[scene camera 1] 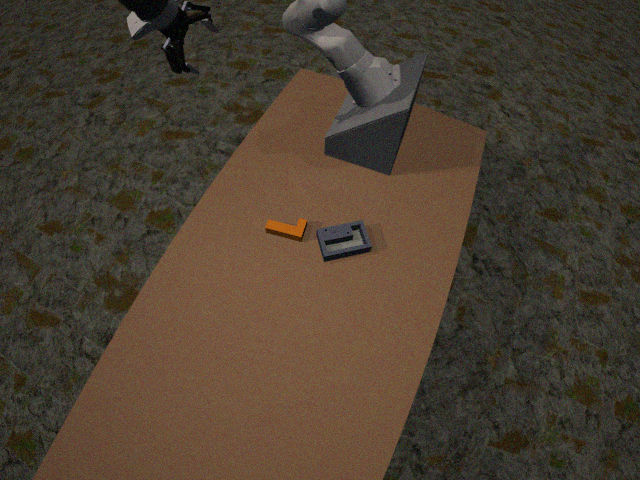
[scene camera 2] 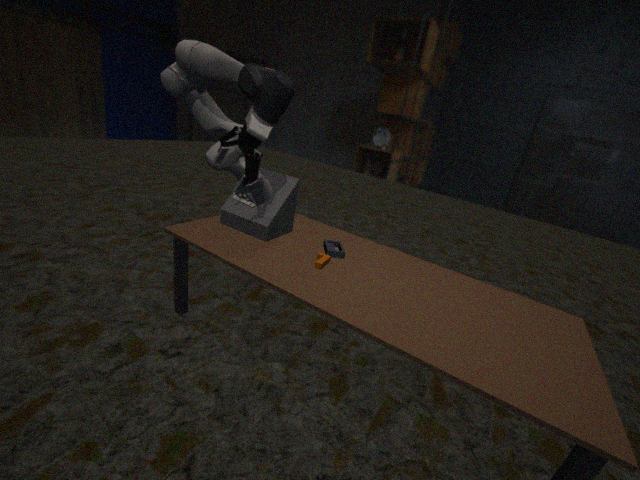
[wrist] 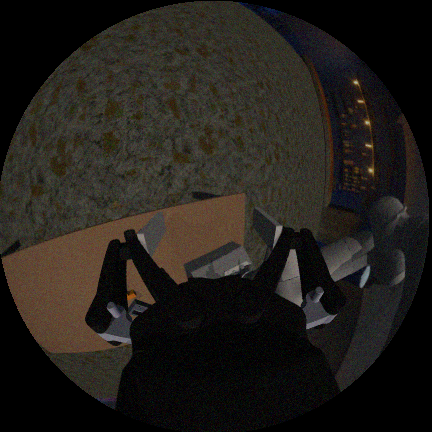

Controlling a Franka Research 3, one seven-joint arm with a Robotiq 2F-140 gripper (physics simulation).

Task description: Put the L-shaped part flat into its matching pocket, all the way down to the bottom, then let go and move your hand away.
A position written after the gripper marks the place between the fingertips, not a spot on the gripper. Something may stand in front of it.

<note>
The gripper [scene camera 1: 204, 51] is open and holds nothing. Further things: a grey pocket block [scene camera 1: 349, 239].
The gripper shows as well in scene camera 2 [scene camera 2: 227, 175] and in the wrist view [wrist: 208, 218].
</note>
